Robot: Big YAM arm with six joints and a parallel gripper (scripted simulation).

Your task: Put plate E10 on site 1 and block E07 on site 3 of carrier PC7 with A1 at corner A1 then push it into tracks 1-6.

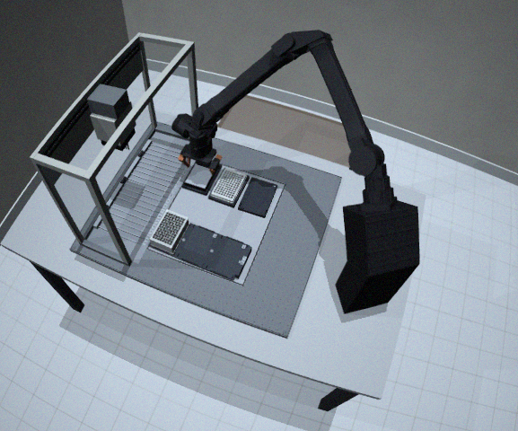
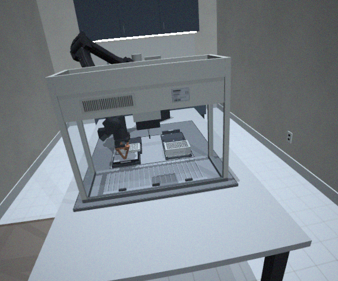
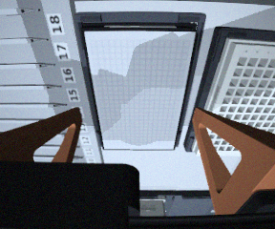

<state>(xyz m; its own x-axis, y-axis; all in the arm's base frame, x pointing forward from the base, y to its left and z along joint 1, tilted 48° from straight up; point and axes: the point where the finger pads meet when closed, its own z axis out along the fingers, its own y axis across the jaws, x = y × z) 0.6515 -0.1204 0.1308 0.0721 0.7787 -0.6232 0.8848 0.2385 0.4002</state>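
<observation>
Right now my hand is 40 mm above the dark nest S3. From my hand the other things lie so: nest S1 (220 mm behind, 40 mm below, 30 mm to the left); then dark carrier PC7 (270 mm to the left, 90 mm behind, 30 mm below).
</observation>
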